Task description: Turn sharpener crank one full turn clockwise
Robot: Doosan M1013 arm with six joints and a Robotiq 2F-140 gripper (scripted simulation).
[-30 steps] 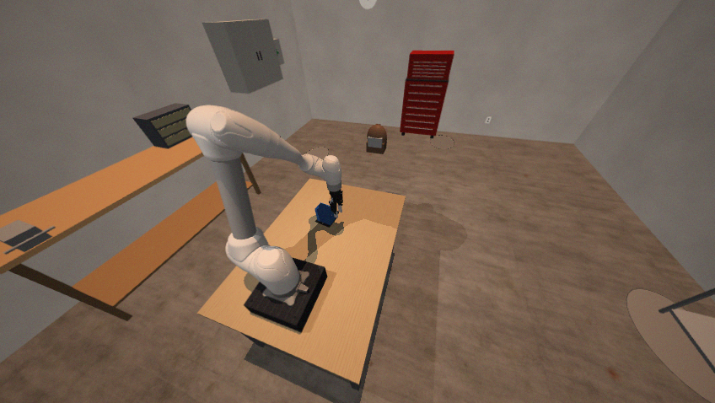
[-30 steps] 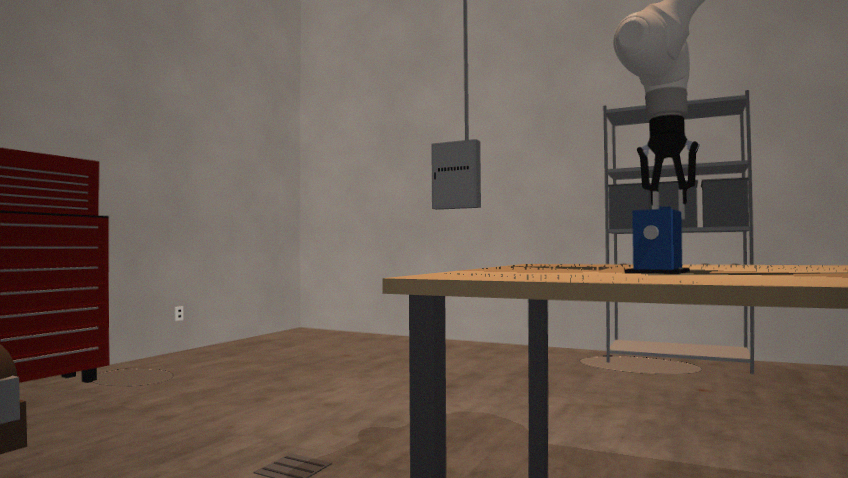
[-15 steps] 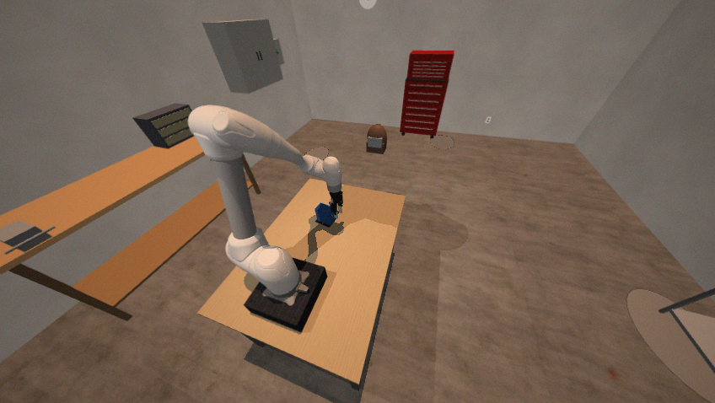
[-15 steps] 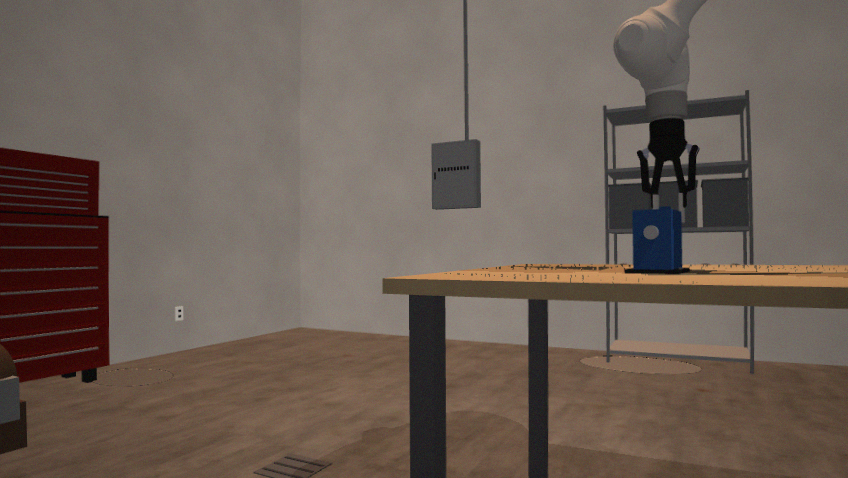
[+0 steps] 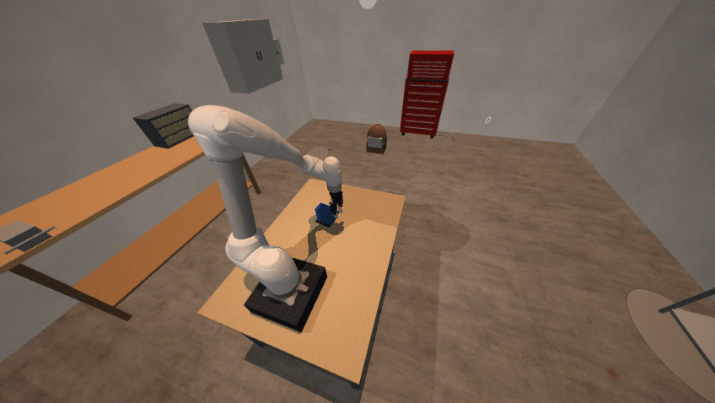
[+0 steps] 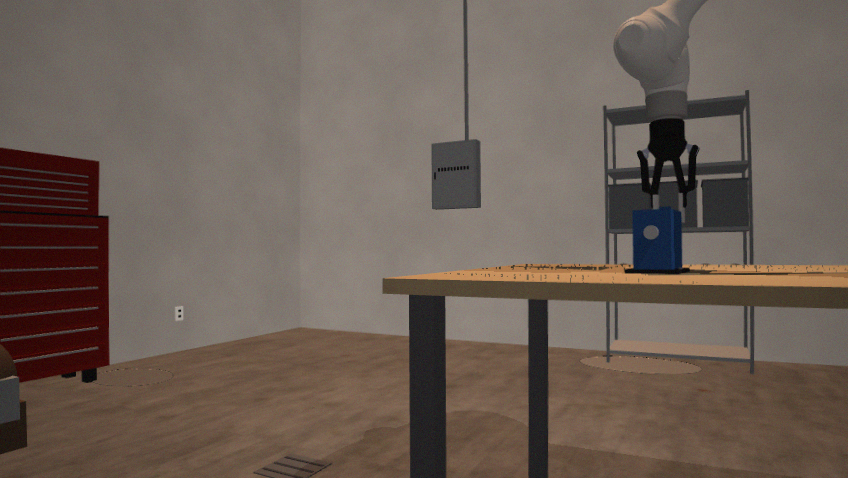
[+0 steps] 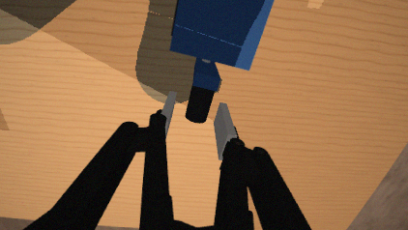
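Right now the sharpener crank is 20 mm to the left of my hand and 10 mm below it.
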